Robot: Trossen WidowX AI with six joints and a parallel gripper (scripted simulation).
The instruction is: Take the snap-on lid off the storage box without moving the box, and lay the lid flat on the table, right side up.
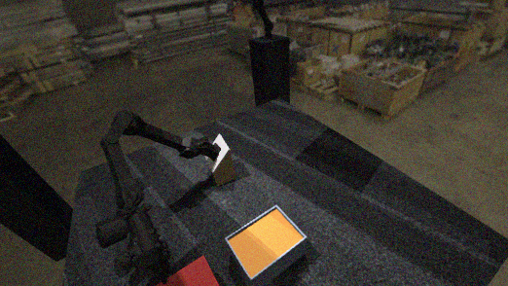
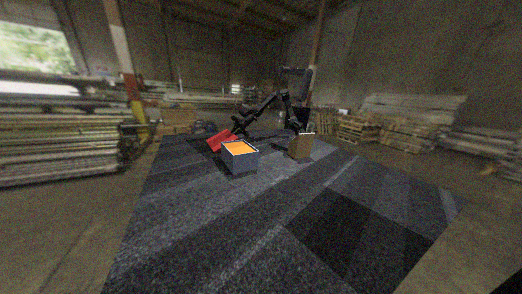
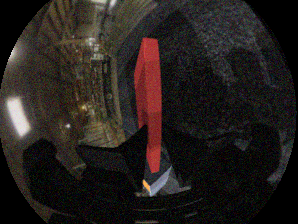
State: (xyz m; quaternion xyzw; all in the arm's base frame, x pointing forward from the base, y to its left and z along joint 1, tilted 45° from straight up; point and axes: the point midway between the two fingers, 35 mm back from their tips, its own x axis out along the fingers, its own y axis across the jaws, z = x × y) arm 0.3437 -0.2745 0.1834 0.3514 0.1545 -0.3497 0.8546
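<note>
Right now the lid is 8 cm ahead of my gripper tip and 3 cm below it. From my gripper tip the other things lie so: storage box 29 cm to the left, 6 cm ahead, 3 cm below.
</note>
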